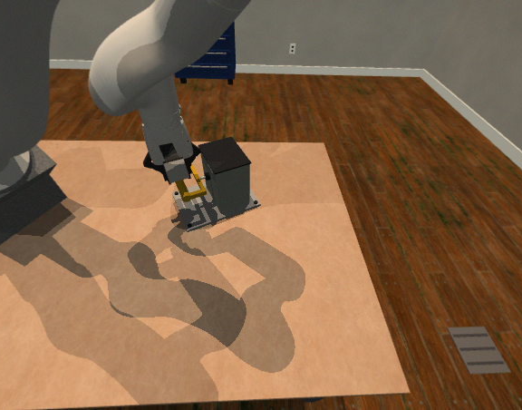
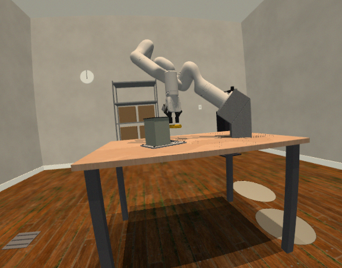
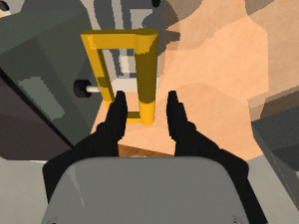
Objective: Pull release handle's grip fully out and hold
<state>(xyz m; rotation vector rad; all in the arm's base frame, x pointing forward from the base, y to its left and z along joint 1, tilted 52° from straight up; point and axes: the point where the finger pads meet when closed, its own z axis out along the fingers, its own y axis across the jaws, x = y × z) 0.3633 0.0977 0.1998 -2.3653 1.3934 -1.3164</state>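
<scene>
My hand is 140 mm above the metal baseplate, 90 mm short of it and 30 mm to the right of it.
</scene>
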